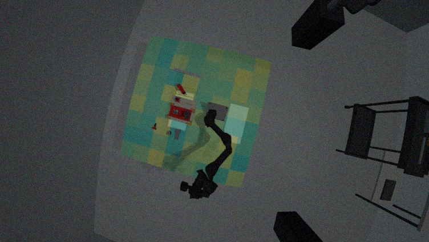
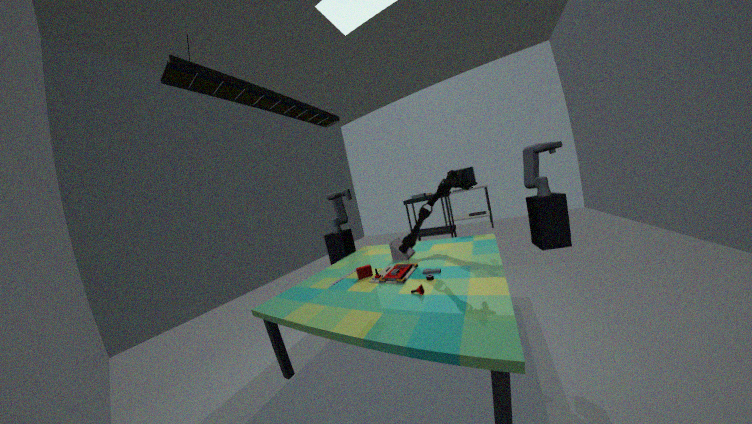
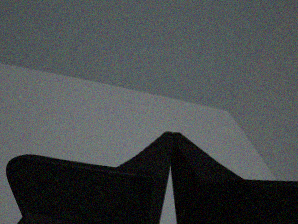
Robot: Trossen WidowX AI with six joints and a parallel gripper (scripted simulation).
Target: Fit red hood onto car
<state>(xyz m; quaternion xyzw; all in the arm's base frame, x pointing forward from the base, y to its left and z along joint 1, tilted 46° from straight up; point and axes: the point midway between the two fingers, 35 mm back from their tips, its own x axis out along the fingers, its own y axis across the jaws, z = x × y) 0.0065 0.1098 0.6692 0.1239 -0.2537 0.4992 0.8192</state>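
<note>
Right now my gripper tip is 24 cm short of the red hood, 77 cm to the left of it and 41 cm above it. Also, from my gripper tip: grey jig 23 cm ahead, 57 cm to the right, 43 cm below.
</note>
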